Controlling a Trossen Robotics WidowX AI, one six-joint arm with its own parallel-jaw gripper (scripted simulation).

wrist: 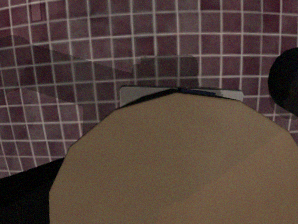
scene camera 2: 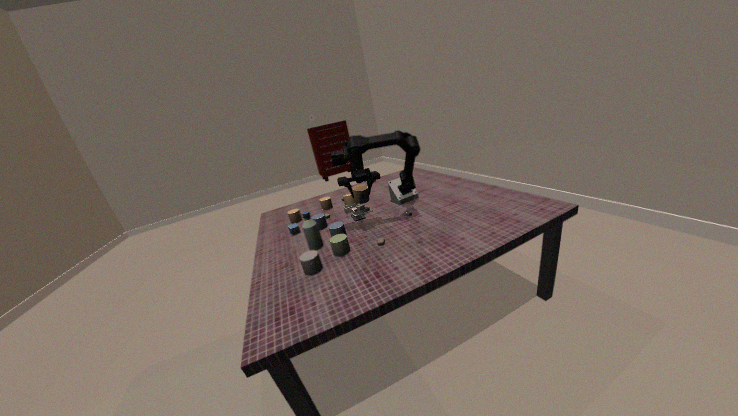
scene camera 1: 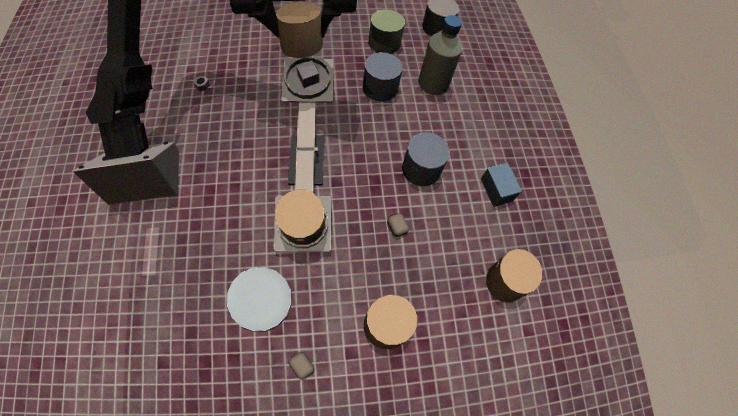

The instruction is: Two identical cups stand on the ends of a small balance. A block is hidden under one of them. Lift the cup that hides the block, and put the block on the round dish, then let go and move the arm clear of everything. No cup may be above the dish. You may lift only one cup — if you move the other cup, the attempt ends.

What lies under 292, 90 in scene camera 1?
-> A balance beam.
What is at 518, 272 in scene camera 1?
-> A tan cup.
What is my gripper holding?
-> A tan cup.
